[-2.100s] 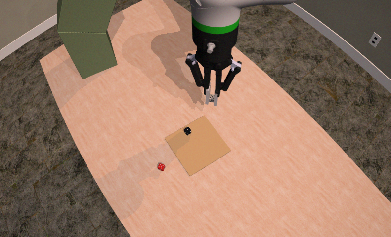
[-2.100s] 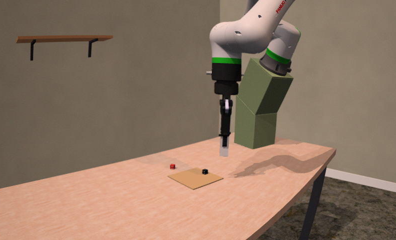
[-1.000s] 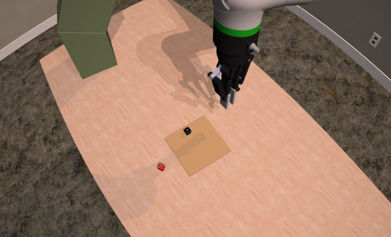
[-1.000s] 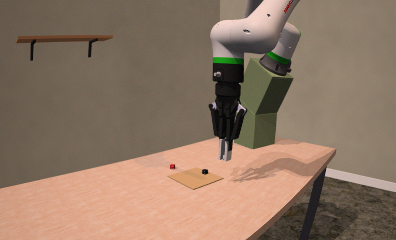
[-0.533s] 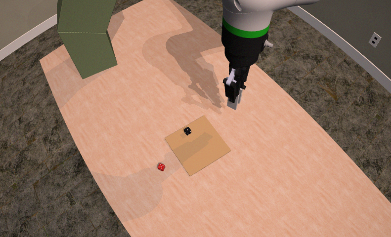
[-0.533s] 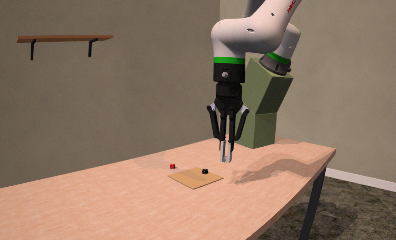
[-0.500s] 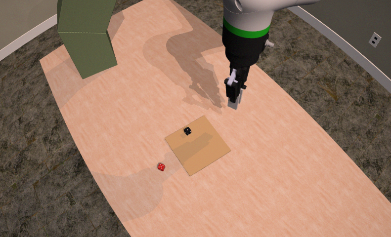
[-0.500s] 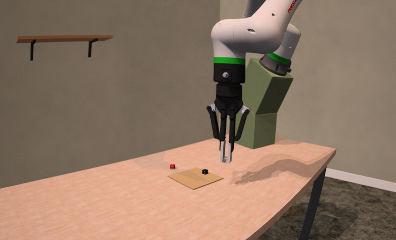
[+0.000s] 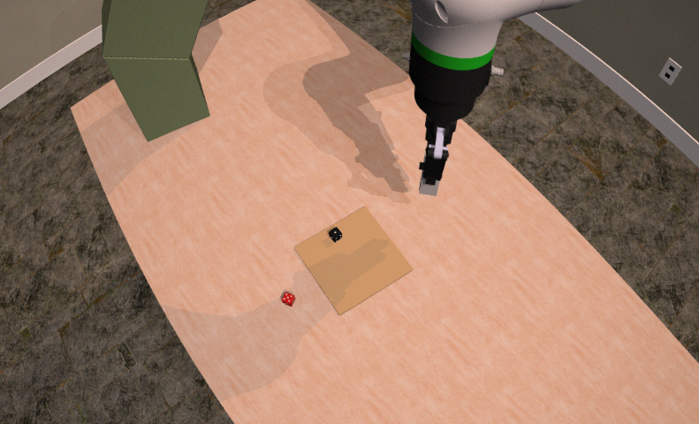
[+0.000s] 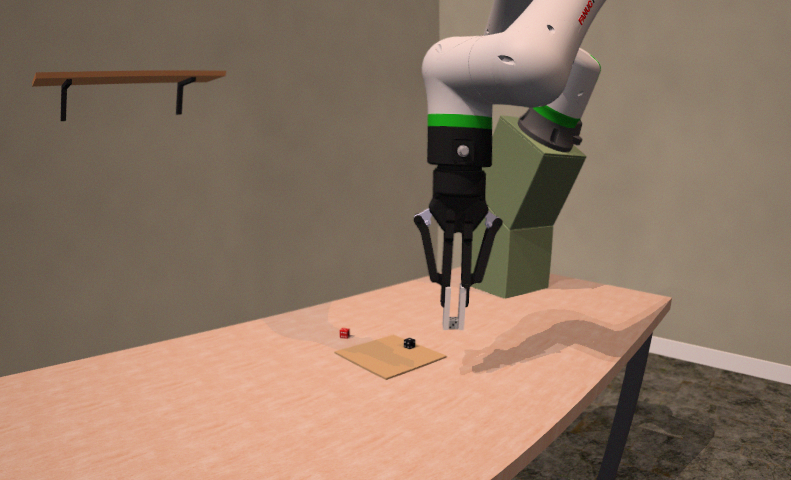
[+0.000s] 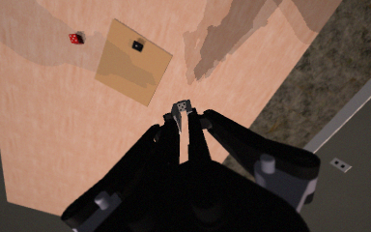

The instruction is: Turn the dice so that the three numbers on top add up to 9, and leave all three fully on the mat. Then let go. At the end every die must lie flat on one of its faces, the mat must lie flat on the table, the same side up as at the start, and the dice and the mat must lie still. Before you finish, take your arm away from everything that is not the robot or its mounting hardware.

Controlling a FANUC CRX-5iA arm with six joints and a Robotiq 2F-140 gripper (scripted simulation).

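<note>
The white die is 3 cm below my hand. From my hand the other things lie so: tan square mat: 14 cm to the right, 13 cm below; black die: 5 cm behind, 14 cm to the right, 12 cm below; red die: 26 cm to the right, 12 cm below.
</note>
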